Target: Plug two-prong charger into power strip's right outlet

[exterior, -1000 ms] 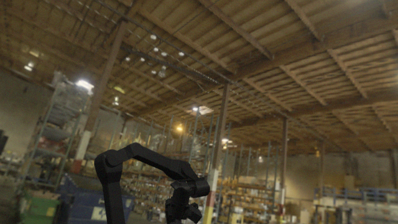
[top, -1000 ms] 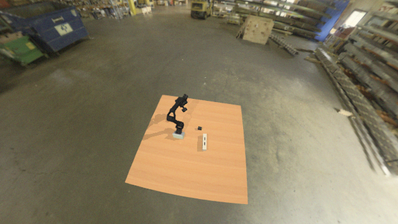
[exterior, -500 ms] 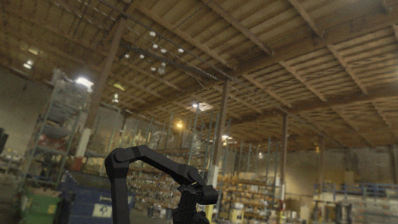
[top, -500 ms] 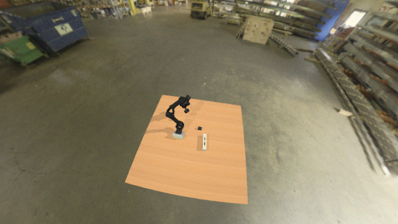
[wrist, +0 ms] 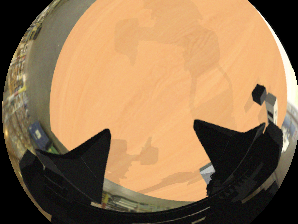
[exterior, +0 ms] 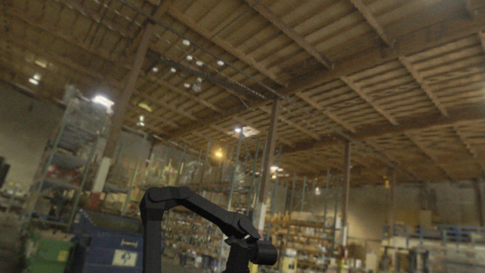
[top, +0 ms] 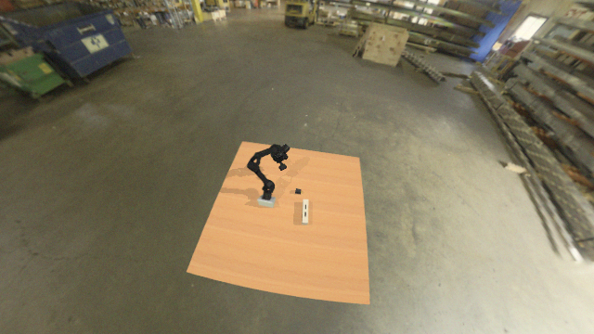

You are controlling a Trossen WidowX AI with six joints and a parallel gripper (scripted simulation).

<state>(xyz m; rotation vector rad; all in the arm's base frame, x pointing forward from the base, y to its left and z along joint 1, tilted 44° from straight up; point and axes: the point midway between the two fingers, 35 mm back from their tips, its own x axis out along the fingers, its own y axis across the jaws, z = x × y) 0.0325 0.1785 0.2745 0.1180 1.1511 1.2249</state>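
The two-prong charger lies 24 cm ahead of my gripper tip, 20 cm to the right of it and 8 cm below it.
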